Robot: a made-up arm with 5 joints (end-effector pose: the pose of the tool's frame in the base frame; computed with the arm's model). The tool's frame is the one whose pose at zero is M.
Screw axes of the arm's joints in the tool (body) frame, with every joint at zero. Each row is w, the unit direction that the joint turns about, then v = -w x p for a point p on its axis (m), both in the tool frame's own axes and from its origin. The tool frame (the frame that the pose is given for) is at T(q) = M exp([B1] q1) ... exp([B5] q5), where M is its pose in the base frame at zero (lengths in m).
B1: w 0 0 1 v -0.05 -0.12 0
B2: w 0 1 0 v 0.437 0 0.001
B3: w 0 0 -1 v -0.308 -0.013 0
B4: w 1 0 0 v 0 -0.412 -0.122
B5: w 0 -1 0 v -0.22 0 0.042
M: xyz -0.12 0.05 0.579 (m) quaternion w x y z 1 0 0 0
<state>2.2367 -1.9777 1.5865 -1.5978 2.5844</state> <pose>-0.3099 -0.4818 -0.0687 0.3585 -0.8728 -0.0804 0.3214</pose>
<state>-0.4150 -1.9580 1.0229 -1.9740 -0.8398</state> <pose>-0.0714 0.3532 0.3158 0.1571 0.0602 -0.8752 0.4535</pose>
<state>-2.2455 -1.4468 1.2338 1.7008 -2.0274</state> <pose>0.1345 -0.0583 -0.0481 -0.1176 -0.3615 -0.2876 0.8791</pose>
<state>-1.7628 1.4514 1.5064 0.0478 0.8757</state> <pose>0.4564 -0.3134 0.5349 -0.2473 0.6009 -0.7256 0.2264</pose>
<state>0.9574 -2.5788 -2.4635 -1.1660 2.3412</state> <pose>-0.5368 -0.1452 0.1425 0.3493 -0.0759 -0.4246 0.8318</pose>
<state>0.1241 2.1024 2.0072 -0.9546 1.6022</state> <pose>0.0109 0.6210 -0.0111 -0.6804 0.4522 0.4671 0.3382</pose>
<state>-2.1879 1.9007 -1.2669 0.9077 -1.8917</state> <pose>0.4869 -0.0382 -0.1799 0.6994 -0.0391 0.6677 0.2521</pose>
